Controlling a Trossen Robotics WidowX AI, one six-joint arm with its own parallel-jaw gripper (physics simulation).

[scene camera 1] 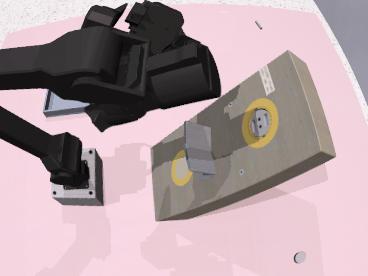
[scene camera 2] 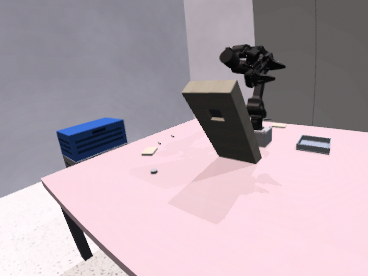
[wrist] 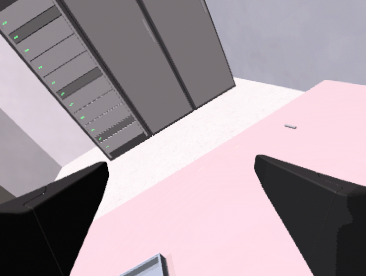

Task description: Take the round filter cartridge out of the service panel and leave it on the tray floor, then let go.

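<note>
A grey tray is visible, as is my gripper. The wrist view also shows my gripper.
</note>
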